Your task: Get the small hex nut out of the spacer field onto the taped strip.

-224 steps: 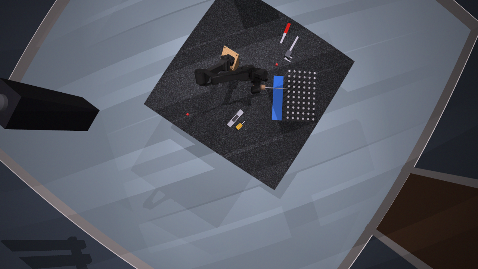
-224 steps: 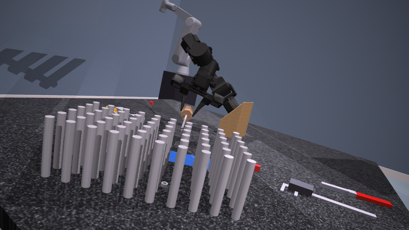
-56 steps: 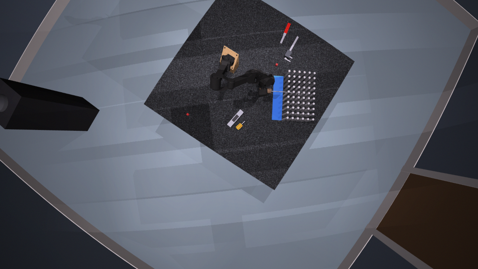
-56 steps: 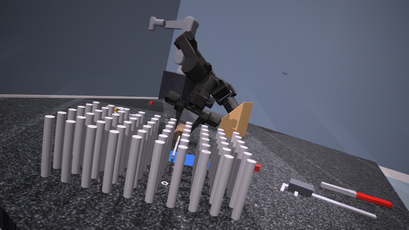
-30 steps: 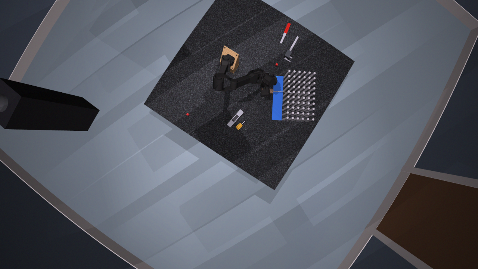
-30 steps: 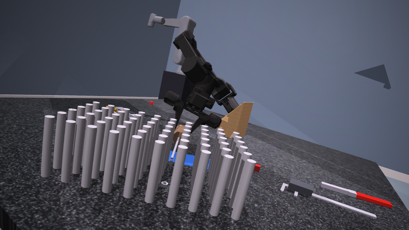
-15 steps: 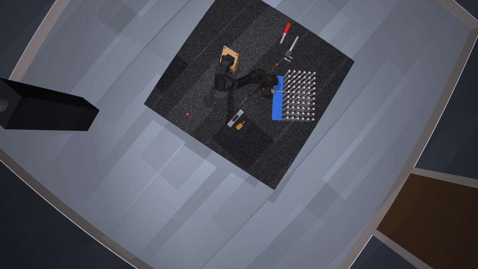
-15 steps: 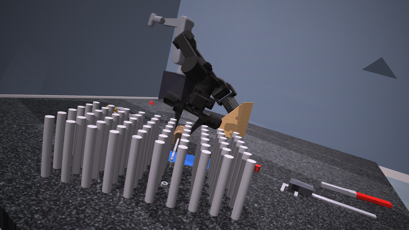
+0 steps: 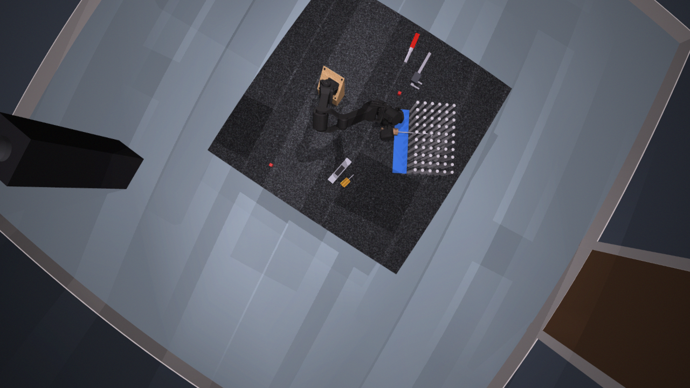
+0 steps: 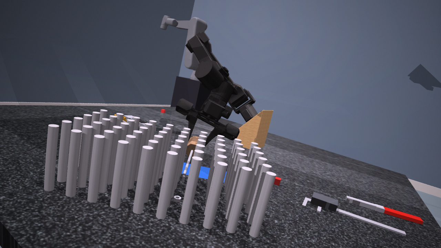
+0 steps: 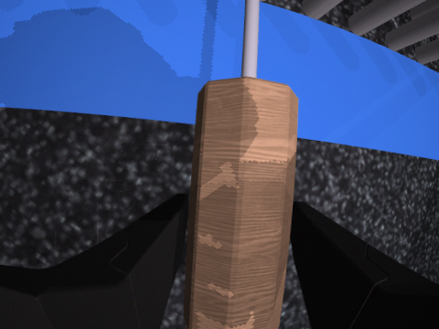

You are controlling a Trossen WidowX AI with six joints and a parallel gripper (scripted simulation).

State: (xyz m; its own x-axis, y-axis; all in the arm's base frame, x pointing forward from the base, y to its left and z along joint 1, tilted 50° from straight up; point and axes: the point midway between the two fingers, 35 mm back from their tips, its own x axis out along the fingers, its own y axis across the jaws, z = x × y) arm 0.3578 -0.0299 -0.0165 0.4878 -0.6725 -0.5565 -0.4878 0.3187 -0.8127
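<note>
My gripper tip is 8 cm short of the blue taped strip, 1 cm to the right of it and 4 cm above it. From my gripper tip the other things lie so: yellow tool (4 cm behind, 35 cm to the right, 2 cm below); then flat grey piece (11 cm behind, 33 cm to the right, 2 cm below); then hex nut (22 cm ahead, 13 cm to the left, 3 cm below).
</note>
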